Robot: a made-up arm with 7 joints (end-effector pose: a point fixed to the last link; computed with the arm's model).
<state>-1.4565 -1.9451 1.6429 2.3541 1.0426 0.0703 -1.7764</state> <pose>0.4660 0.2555 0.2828 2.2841 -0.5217 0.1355</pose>
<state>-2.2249 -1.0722 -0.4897 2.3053 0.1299 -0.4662 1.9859</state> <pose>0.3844 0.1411 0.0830 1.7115 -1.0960 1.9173</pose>
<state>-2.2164 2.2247 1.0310 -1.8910 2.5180 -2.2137 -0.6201</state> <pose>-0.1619 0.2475 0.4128 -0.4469 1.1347 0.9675</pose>
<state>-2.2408 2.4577 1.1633 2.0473 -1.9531 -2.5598 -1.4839</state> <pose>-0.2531 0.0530 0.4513 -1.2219 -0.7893 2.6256</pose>
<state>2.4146 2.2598 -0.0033 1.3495 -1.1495 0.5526 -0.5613</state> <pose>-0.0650 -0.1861 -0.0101 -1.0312 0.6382 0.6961</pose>
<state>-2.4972 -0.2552 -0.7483 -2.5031 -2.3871 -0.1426 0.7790</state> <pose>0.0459 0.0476 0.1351 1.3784 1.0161 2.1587</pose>
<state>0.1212 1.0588 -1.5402 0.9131 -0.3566 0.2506 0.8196</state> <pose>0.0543 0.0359 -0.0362 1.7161 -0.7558 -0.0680</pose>
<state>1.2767 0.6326 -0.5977 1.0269 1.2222 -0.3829 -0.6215</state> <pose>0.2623 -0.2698 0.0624 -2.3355 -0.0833 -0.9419</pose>
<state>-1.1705 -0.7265 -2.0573 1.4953 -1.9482 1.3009 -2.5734</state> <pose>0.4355 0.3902 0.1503 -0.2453 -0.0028 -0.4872</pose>
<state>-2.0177 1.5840 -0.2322 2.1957 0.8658 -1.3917 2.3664</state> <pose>-0.2395 0.1125 0.1031 1.6423 -0.7251 -0.6364</pose>
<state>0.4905 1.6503 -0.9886 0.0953 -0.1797 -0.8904 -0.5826</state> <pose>-0.0413 0.0946 -0.0467 -0.2588 0.4139 1.1296</pose>
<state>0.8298 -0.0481 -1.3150 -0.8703 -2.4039 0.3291 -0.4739</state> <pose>0.2473 -0.3358 0.2978 3.0565 -0.8588 -0.5102</pose>
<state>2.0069 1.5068 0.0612 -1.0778 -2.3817 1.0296 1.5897</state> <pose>-0.4525 -0.2884 -0.0216 1.7876 -0.4400 0.0368</pose>
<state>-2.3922 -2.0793 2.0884 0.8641 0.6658 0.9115 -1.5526</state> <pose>0.1127 0.4073 0.5210 -1.3532 0.0373 0.9310</pose>
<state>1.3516 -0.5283 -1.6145 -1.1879 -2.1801 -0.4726 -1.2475</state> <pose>0.1340 -0.1355 0.3929 0.2648 -0.3272 1.6709</pose>
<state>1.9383 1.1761 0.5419 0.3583 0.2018 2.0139 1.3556</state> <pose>0.1038 0.0260 -0.0809 -0.6458 -0.2846 -2.1291</pose>
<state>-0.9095 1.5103 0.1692 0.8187 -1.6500 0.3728 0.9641</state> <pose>-0.1345 0.1094 0.2531 2.3306 0.8086 -1.4817</pose>
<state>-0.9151 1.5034 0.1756 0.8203 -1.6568 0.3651 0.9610</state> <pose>-0.1323 0.1069 0.2552 2.3311 0.8123 -1.4711</pose>
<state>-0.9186 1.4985 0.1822 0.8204 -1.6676 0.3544 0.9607</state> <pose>-0.1316 0.1050 0.2571 2.3384 0.8162 -1.4574</pose>
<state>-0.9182 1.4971 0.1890 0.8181 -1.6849 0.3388 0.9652</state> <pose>-0.1334 0.1044 0.2584 2.3565 0.8196 -1.4388</pose>
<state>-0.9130 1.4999 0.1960 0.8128 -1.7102 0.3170 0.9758</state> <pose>-0.1386 0.1053 0.2591 2.3882 0.8220 -1.4139</pose>
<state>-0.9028 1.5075 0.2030 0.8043 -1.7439 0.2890 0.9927</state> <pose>-0.1473 0.1079 0.2588 2.4348 0.8223 -1.3820</pose>
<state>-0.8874 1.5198 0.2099 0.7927 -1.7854 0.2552 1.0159</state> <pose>-0.1596 0.1124 0.2570 2.4954 0.8192 -1.3436</pose>
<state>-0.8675 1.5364 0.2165 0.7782 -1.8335 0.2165 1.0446</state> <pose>-0.1751 0.1188 0.2534 2.5682 0.8111 -1.2991</pose>
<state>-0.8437 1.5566 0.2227 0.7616 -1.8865 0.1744 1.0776</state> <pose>-0.1932 0.1270 0.2476 2.6495 0.7969 -1.2506</pose>
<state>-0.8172 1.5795 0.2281 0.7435 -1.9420 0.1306 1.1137</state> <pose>-0.2130 0.1365 0.2393 2.7345 0.7762 -1.2006</pose>
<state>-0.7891 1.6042 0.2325 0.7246 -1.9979 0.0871 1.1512</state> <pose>-0.2334 0.1469 0.2284 2.8188 0.7493 -1.1517</pose>
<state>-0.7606 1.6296 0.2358 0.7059 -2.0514 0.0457 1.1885</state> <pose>-0.2534 0.1577 0.2153 2.8972 0.7177 -1.1070</pose>
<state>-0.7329 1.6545 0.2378 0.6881 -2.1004 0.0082 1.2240</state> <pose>-0.2720 0.1682 0.2007 2.9668 0.6836 -1.0681</pose>
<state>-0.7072 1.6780 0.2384 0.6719 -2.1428 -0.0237 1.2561</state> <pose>-0.2884 0.1778 0.1856 3.0253 0.6497 -1.0362</pose>
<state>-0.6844 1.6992 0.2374 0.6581 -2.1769 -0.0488 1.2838</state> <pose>-0.3021 0.1860 0.1711 3.0717 0.6189 -1.0114</pose>
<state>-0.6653 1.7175 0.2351 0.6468 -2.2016 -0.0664 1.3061</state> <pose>-0.3130 0.1928 0.1582 3.1060 0.5933 -0.9943</pose>
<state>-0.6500 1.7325 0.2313 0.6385 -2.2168 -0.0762 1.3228</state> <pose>-0.3209 0.1980 0.1475 3.1290 0.5745 -0.9839</pose>
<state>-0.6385 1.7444 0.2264 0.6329 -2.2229 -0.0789 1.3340</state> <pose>-0.3263 0.2018 0.1395 -3.1411 0.5625 -0.9798</pose>
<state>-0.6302 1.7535 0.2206 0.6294 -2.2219 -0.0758 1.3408</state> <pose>-0.3297 0.2046 0.1337 -3.1355 0.5566 -0.9803</pose>
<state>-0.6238 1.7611 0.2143 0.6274 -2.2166 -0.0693 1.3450</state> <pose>-0.3319 0.2067 0.1294 -3.1343 0.5544 -0.9838</pose>
